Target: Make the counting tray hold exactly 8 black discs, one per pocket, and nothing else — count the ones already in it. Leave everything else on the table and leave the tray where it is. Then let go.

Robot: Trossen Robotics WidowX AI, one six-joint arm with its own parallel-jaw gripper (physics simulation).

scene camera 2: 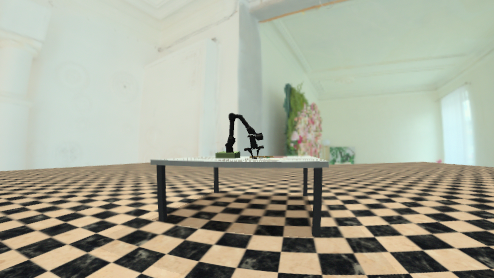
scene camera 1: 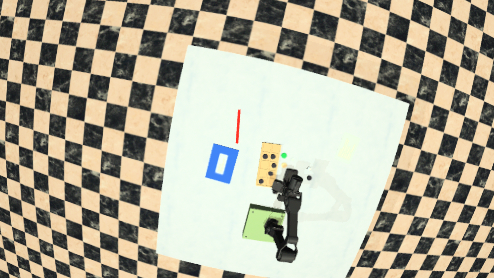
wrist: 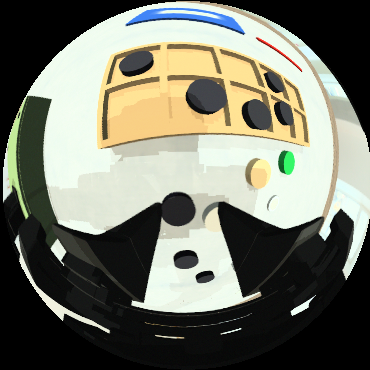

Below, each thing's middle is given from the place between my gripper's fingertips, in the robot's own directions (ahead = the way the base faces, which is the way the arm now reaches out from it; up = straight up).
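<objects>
Tan counting tray (wrist: 150, 105): 30 mm ahead of my hand, 120 mm to the left of it.
</objects>
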